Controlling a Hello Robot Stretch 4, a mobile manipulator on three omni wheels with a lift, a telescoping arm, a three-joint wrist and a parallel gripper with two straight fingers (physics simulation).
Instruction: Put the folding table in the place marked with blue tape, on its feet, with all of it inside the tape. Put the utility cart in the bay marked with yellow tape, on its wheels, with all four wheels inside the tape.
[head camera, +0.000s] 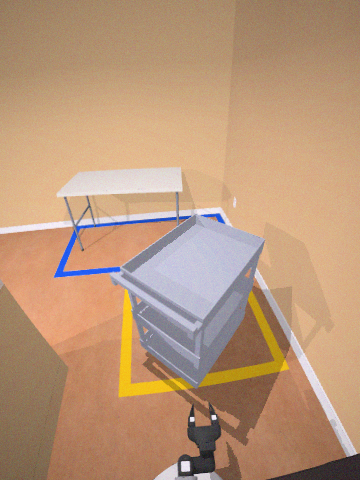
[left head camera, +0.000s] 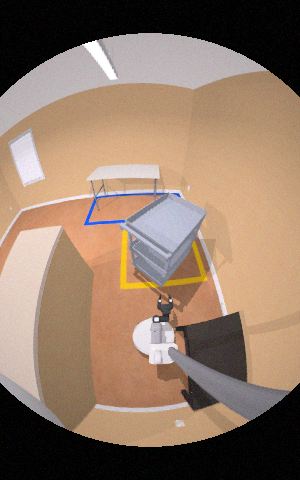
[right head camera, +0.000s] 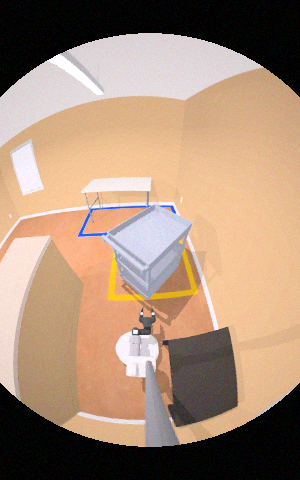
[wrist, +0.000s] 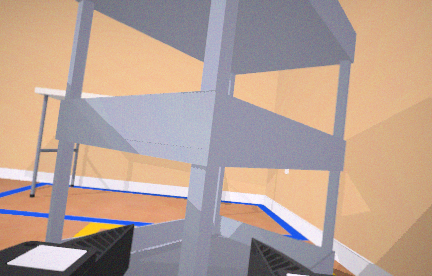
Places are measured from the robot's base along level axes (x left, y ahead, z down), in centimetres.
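Pixels of known places: gripper, fingertip midpoint: (head camera: 201, 403) (left head camera: 164, 293) (right head camera: 146, 306) (wrist: 190, 252).
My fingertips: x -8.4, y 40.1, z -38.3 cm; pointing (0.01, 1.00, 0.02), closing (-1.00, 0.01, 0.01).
Behind a point stands the place of what it marks.
The grey three-shelf utility cart (head camera: 195, 260) @[x -9.9, y 95.0, z -76.6 cm] (left head camera: 165, 220) @[x -7.8, y 92.2, z -76.6 cm] (right head camera: 150, 235) @[x -9.9, y 88.8, z -76.6 cm] (wrist: 150, 120) @[x 0.3, y 62.7, z -47.5 cm] stands upright and askew over the yellow tape bay (head camera: 125, 350) @[x 39.8, y 88.0, z 2.7 cm] (left head camera: 123, 260) @[x 39.7, y 96.4, z 2.7 cm]. Its near corner hangs over the front tape line; its wheels are hidden. My gripper (head camera: 202, 407) @[x -8.4, y 40.0, z -38.3 cm] (left head camera: 165, 297) @[x -8.4, y 40.0, z -38.3 cm] (right head camera: 147, 311) @[x -8.4, y 40.0, z -38.3 cm] (wrist: 190, 252) @[x -8.4, y 40.0, z -38.3 cm] is open and empty, with the near corner post in front of it. The white folding table (head camera: 125, 181) @[x 48.0, y 224.0, z -71.6 cm] (left head camera: 125, 172) @[x 46.3, y 215.8, z -71.5 cm] (right head camera: 117, 185) @[x 46.4, y 215.1, z -71.6 cm] stands upright at the blue tape (head camera: 90, 273) @[x 88.0, y 170.5, z 3.1 cm] (wrist: 110, 221) @[x 42.1, y 176.7, z 2.7 cm]. Its front left foot is inside; a rear foot is near the back line. The cart hides its right side partly.
A tall beige cabinet or partition (head camera: 30, 390) @[x 76.4, y 46.4, z -35.5 cm] (left head camera: 65, 325) @[x 72.3, y 0.8, z -50.8 cm] (right head camera: 50, 325) @[x 72.8, y 5.4, z -49.8 cm] stands to the left. A dark piece of furniture (left head camera: 215, 360) @[x -50.0, y -28.2, z -42.2 cm] (right head camera: 202, 380) @[x -51.9, y -31.8, z -42.3 cm] stands close to the right of my base. The right wall, with a white baseboard (head camera: 320, 395) @[x -85.9, y 45.8, z -1.9 cm], runs beside the yellow bay.
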